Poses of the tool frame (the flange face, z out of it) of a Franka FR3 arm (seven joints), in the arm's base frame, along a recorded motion.
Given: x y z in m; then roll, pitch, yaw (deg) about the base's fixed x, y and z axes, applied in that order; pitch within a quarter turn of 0, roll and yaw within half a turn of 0.
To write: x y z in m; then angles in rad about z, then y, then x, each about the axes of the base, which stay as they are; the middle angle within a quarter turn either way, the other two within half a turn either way. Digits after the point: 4 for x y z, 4 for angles.
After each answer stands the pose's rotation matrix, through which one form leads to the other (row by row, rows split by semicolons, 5 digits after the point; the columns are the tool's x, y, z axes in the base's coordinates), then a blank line. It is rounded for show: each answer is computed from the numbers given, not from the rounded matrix.
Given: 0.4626 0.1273 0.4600 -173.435 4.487 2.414
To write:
0.4626 0.1273 0.4600 -0.0330 -0.0826 -3.0300
0.99605 0.03291 -0.08247; 0.04199 -0.99294 0.11096; -0.07823 -0.11398 -0.99040

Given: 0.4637 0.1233 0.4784 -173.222 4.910 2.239
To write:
0.4637 0.1233 0.4784 -0.0288 -0.0897 -3.0263
0.99557 0.02870 -0.08954; 0.03892 -0.99265 0.11461; -0.08559 -0.11759 -0.98937

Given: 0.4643 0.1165 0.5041 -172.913 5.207 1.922
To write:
0.4643 0.1165 0.5041 -0.0222 -0.0943 -3.0205
0.99531 0.02209 -0.09415; 0.03340 -0.99218 0.12029; -0.09075 -0.12287 -0.98826

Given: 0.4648 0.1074 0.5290 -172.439 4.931 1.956
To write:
0.4648 0.1074 0.5290 -0.0226 -0.0898 -3.0121
0.99572 0.02253 -0.08965; 0.03401 -0.99111 0.12860; -0.08596 -0.13109 -0.98764

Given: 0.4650 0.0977 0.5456 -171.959 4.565 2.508
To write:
0.4650 0.0977 0.5456 -0.0323 -0.0850 -3.0044
0.99587 0.03221 -0.08485; 0.04362 -0.98971 0.13630; -0.07959 -0.13944 -0.98703

